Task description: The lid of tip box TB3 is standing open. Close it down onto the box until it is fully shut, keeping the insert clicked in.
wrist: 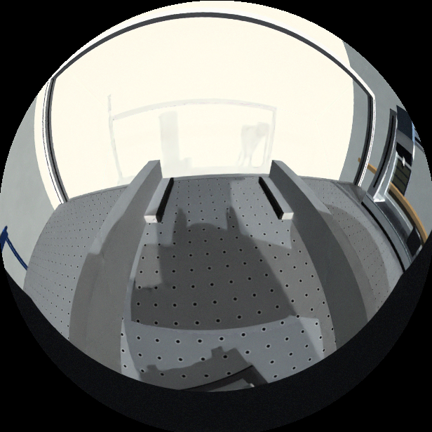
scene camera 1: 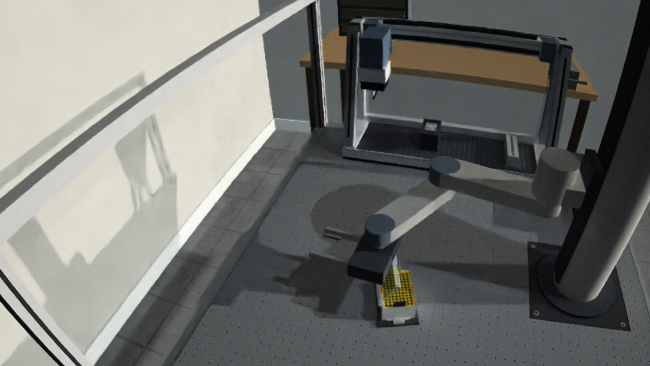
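Where they show: gripper, fingertip midpoint: (scene camera 1: 317, 241); arm's base, origin of the base link: (scene camera 1: 574, 286).
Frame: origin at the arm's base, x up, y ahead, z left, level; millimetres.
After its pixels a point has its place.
Tip box TB3 (scene camera 1: 398, 313) @[x 46, y 501, z 226 mm] is pale and holds a yellow insert (scene camera 1: 406, 287) @[x 70, y 496, z 157 mm] with dark holes. It stands on a dark base (scene camera 1: 380, 320) @[x 21, y 543, z 241 mm]. The pale, see-through lid (scene camera 1: 395, 263) @[x 155, y 530, z 158 mm] rises at the box's far end in the scene view, partly hidden by the arm's black end block. My gripper (scene camera 1: 318, 243) @[x 152, y 739, z 131 mm] (wrist: 216, 168) is shut on nothing, though its two fingers stand apart by a gap. The fingers point away from the box, toward the pale wall. The insert and lid do not show in the wrist view, where a dark edge shows at the bottom.
A gantry frame (scene camera 1: 390, 162) @[x 27, y 663, z -449 mm] stands at the back before a wooden table (scene camera 1: 450, 62). My arm's column (scene camera 1: 600, 240) @[x 249, y 28, z 69 mm] rises at the right on a dark plate (scene camera 1: 542, 310) @[x 13, y 112, z 117 mm]. The perforated deck (scene camera 1: 300, 345) @[x 13, y 715, z 363 mm] ends at the left near a tiled strip and a pale wall (scene camera 1: 215, 100).
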